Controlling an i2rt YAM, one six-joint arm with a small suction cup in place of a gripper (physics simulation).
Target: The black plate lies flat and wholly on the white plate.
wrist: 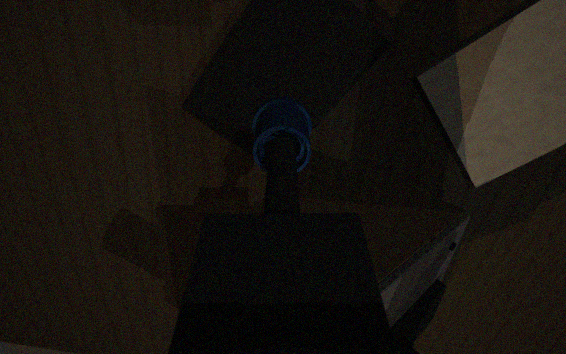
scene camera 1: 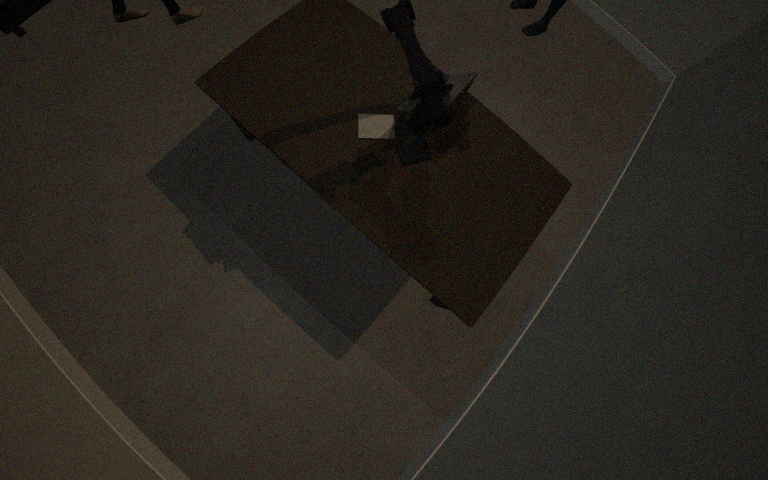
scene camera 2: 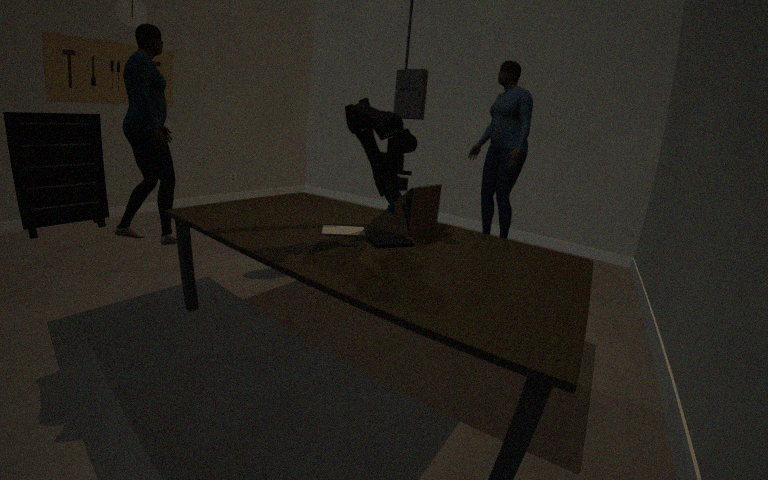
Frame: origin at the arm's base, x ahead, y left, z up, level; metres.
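Seen in the pictures: hand, its tool point: (wrist: pixel 281 124) (scene camera 1: pixel 417 139) (scene camera 2: pixel 391 213); arm's base, origin of its link: (scene camera 2: pixel 400 206).
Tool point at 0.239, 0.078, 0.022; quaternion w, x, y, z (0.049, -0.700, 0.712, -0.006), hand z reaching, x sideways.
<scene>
Offsets run from my tool point to a thing's top centre, as dx, dy, dz. Level surfaces: height alone.
The scene is very dark. The white plate @(-0.004, -0.193, -0.099) (scene camera 1: pixel 375 126) (scene camera 2: pixel 342 230) (wrist: pixel 444 92) lies flat on the brown table @(dz -0.105) (scene camera 1: pixel 458 229) (scene camera 2: pixel 487 295). The black plate @(-0.001, +0.007, -0.095) (scene camera 1: pixel 414 155) (scene camera 2: pixel 387 238) (wrist: pixel 281 56) lies flat on the table just right of the white plate, apart from it and not on it. My suction cup (scene camera 2: pixel 391 208) (wrist: pixel 281 138), a blue ring, hangs a little above the near edge of the black plate and carries nothing. In the overhead view the arm (scene camera 1: pixel 425 90) hides the cup.
A brown upright box (scene camera 2: pixel 425 207) (scene camera 1: pixel 462 84) stands just behind the black plate by the arm's base. A person (scene camera 2: pixel 506 143) stands beyond the table, another (scene camera 2: pixel 154 119) at the far left. A sign (scene camera 2: pixel 411 92) hangs from the ceiling.
</scene>
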